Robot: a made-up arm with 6 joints. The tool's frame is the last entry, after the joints.
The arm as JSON. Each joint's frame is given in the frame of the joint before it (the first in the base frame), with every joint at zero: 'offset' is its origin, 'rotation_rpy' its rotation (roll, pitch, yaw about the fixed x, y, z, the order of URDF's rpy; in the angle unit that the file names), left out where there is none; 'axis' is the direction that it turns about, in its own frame. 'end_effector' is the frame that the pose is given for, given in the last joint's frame.
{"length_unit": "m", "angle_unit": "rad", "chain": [
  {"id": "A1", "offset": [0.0, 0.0, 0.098], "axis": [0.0, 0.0, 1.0]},
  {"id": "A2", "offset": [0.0, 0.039, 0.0], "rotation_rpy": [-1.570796, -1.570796, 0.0], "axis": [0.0, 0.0, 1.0]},
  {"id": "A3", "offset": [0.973, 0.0, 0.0], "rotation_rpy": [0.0, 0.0, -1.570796], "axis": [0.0, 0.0, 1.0]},
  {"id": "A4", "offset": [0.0, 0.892, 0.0], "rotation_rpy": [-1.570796, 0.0, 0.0], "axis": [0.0, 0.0, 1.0]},
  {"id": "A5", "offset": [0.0, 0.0, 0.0], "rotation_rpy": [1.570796, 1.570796, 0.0], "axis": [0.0, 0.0, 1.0]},
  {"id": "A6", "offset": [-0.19, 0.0, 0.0], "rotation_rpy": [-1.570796, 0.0, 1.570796], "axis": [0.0, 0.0, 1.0]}
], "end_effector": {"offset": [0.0, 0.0, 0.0], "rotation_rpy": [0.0, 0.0, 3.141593]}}
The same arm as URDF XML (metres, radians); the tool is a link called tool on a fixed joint. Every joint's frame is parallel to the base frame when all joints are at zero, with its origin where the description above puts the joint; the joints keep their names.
<robot name="arm">
<joint name="tool_joint" type="fixed"><parent link="link6"/><child link="tool"/><origin xyz="0 0 0" rpy="0 0 0"/></joint>
<joint name="A6" type="continuous"><parent link="link5"/><child link="link6"/><origin xyz="0 0 0.19"/><axis xyz="0 0 1"/></joint>
<joint name="A5" type="continuous"><parent link="link4"/><child link="link5"/><origin xyz="0 0 0"/><axis xyz="0 1 0"/></joint>
<joint name="A4" type="continuous"><parent link="link3"/><child link="link4"/><origin xyz="0 0 0.892"/><axis xyz="0 0 1"/></joint>
<joint name="A3" type="continuous"><parent link="link2"/><child link="link3"/><origin xyz="0 0 0.973"/><axis xyz="0 1 0"/></joint>
<joint name="A2" type="continuous"><parent link="link1"/><child link="link2"/><origin xyz="0 0.039 0"/><axis xyz="0 1 0"/></joint>
<joint name="A1" type="continuous"><parent link="base"/><child link="link1"/><origin xyz="0 0 0.098"/><axis xyz="0 0 1"/></joint>
<link name="base"/>
<link name="link1"/>
<link name="link2"/>
<link name="link3"/>
<link name="link4"/>
<link name="link5"/>
<link name="link6"/>
<link name="tool"/>
</robot>

